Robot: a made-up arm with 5 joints.
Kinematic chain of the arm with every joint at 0, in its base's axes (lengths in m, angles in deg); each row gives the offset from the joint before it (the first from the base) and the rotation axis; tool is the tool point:
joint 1: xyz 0 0 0.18 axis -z
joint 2: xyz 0 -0.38 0.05 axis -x
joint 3: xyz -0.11 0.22 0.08 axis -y
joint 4: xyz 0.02 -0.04 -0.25 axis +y
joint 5: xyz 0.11 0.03 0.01 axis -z
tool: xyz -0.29 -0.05 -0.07
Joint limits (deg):
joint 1: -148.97..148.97
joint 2: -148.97..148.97
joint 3: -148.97..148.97
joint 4: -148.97..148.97
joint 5: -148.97..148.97
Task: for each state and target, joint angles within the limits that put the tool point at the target. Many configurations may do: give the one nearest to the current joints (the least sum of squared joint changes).
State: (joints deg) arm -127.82 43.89 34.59 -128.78 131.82
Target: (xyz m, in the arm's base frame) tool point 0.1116 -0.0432 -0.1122
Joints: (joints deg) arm -142.24 48.33 39.09 -119.98 120.34
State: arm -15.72 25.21 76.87 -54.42 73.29
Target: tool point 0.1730 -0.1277 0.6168
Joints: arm 15.82 -29.10 101.55 -60.56 65.79
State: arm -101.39 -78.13 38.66 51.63 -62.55
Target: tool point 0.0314 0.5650 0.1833
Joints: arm -137.95 -72.55 68.28 43.55 -102.28
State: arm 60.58 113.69 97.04 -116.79 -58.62
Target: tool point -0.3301 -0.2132 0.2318
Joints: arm 88.42 114.81 64.15 -108.66 -41.67
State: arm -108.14 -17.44 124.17 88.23 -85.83
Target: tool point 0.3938 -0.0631 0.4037
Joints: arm -74.45 3.13 131.13 96.52 -43.45
